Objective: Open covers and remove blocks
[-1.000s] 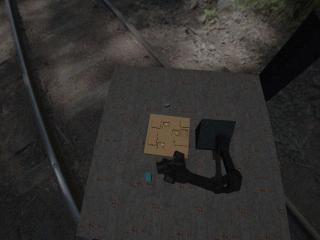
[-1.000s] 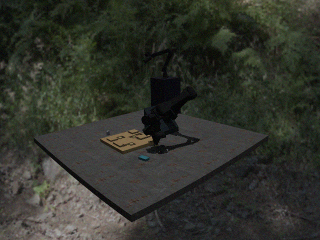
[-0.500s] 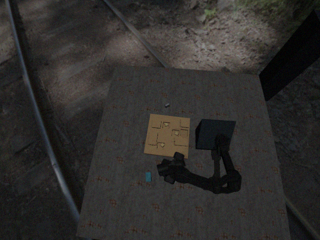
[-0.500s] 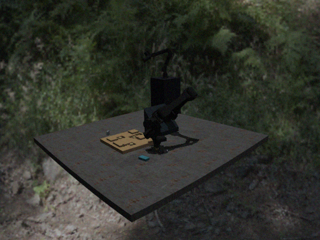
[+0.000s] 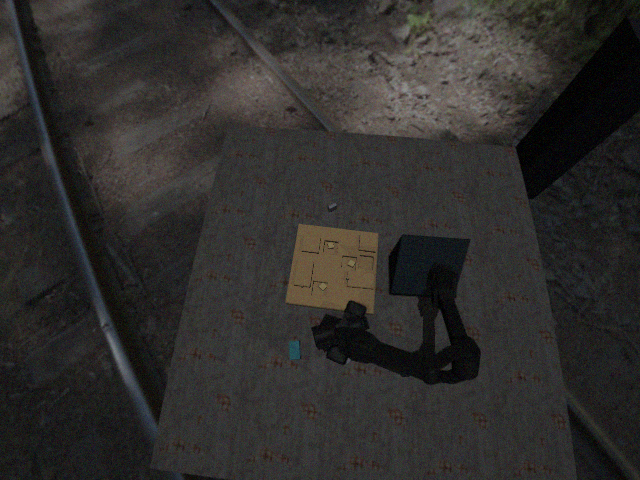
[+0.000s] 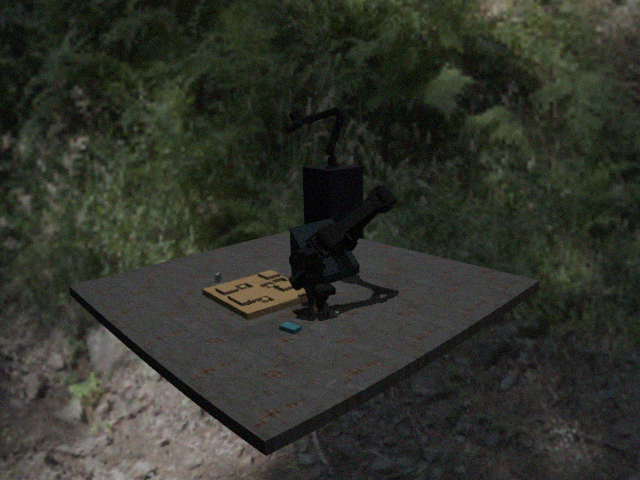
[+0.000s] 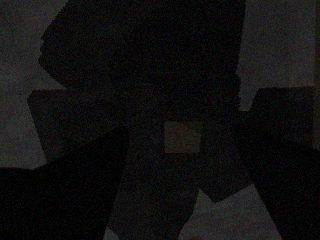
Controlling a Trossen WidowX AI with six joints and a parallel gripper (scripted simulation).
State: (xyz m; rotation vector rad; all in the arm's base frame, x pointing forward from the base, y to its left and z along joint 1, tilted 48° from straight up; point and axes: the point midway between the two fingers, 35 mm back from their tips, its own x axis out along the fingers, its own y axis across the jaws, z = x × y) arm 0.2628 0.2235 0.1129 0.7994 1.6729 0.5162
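Now: gripper tip 70 mm short of the tan puzzle board, 240 mm to the left of it and 10 mm below it. The rest, counted from my gripper tip: teal block 150 mm ahead, 80 mm to the left.
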